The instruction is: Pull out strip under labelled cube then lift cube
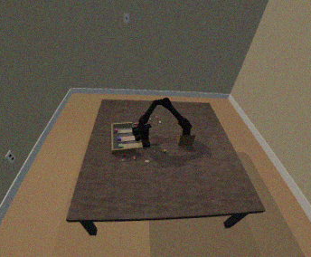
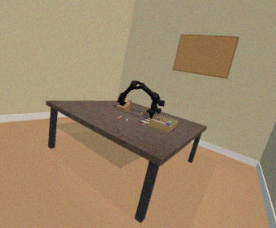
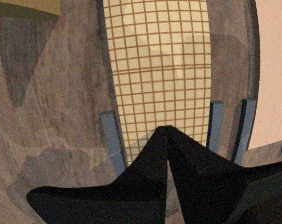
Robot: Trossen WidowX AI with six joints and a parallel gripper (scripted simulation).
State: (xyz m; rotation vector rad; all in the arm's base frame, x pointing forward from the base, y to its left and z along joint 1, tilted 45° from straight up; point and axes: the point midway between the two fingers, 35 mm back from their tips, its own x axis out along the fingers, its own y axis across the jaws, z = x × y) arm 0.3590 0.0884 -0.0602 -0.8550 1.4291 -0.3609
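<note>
Right now my gripper tip is 90 mm past the grey piece and 60 mm to the right of it.
</note>
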